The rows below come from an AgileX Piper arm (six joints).
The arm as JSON. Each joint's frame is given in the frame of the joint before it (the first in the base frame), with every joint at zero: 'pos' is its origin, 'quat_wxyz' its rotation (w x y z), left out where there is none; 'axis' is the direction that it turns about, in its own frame. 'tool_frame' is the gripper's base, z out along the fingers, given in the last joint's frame.
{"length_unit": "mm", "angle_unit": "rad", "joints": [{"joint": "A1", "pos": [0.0, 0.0, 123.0], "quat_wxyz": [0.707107, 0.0, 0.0, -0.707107], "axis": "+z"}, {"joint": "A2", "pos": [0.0, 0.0, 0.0], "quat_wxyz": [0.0, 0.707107, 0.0, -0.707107], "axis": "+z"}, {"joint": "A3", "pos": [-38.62, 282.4, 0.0], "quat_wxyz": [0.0, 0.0, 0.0, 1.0], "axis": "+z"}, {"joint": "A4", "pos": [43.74, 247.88, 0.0], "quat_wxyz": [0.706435, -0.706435, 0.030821, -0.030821], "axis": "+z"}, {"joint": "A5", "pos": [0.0, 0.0, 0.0], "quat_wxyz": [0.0, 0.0, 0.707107, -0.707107], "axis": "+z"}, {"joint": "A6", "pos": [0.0, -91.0, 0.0], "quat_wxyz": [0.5, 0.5, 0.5, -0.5], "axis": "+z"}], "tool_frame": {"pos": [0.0, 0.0, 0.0], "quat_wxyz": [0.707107, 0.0, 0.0, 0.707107]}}
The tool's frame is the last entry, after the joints.
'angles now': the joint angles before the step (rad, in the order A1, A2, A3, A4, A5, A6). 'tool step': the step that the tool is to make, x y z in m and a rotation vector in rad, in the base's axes. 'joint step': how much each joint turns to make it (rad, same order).
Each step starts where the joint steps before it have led.
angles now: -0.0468, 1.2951, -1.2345, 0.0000, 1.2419, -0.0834
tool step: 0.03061, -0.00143, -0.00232, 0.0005, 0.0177, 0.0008
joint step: 0.0000, 0.1116, -0.0939, 0.0000, 0.0000, -0.0008
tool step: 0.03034, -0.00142, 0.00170, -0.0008, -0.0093, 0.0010
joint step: 0.0000, 0.1046, -0.1131, 0.0000, -0.0008, -0.0011
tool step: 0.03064, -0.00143, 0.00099, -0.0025, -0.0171, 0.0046
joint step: 0.0000, 0.1051, -0.1223, 0.0000, 0.0000, -0.0049
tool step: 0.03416, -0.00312, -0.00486, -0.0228, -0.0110, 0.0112
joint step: 0.0000, 0.1216, -0.1338, -0.0176, 0.0000, -0.0128
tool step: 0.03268, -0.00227, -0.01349, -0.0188, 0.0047, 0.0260
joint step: 0.0000, 0.1237, -0.1204, -0.0086, -0.0001, -0.0284
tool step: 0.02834, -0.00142, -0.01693, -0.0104, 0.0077, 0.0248
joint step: 0.0000, 0.1139, -0.1074, -0.0011, 0.0000, -0.0267
